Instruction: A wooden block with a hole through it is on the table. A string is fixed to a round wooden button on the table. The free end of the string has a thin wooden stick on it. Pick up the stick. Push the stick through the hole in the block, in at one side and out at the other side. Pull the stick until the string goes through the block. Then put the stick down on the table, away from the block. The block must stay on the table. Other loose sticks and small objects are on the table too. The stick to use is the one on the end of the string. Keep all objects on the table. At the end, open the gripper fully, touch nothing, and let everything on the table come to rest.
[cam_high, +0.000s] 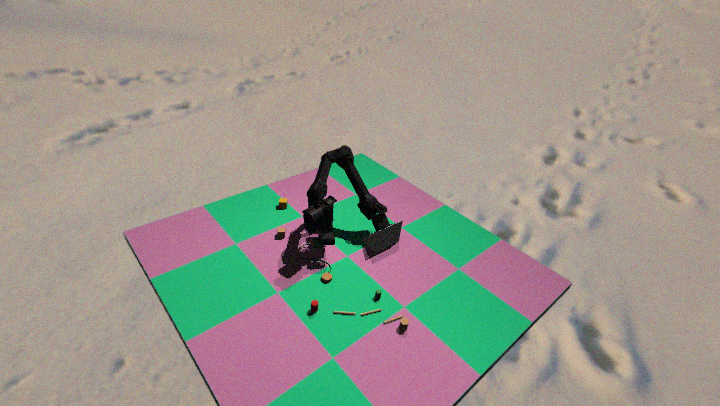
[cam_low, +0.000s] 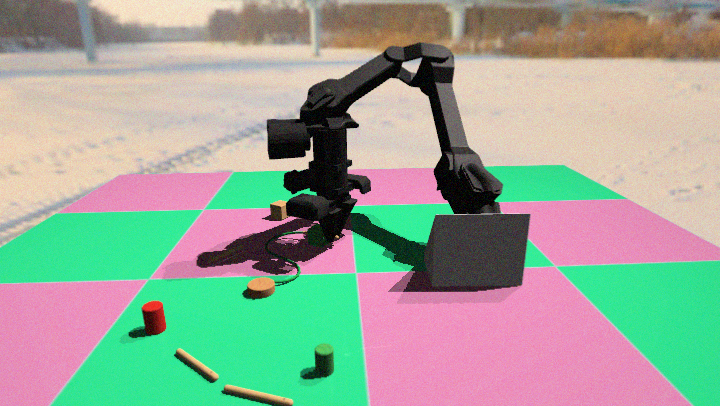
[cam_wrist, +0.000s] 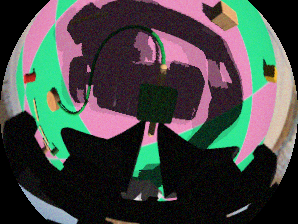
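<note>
The green block lies 2 cm to the right of my gripper tip and 2 cm ahead of it. Round my gripper tip: tan wooden block: 17 cm to the right, 10 cm ahead; thin wooden stick: 3 cm to the right, 3 cm ahead; round wooden button: 15 cm to the left, 12 cm ahead.
</note>
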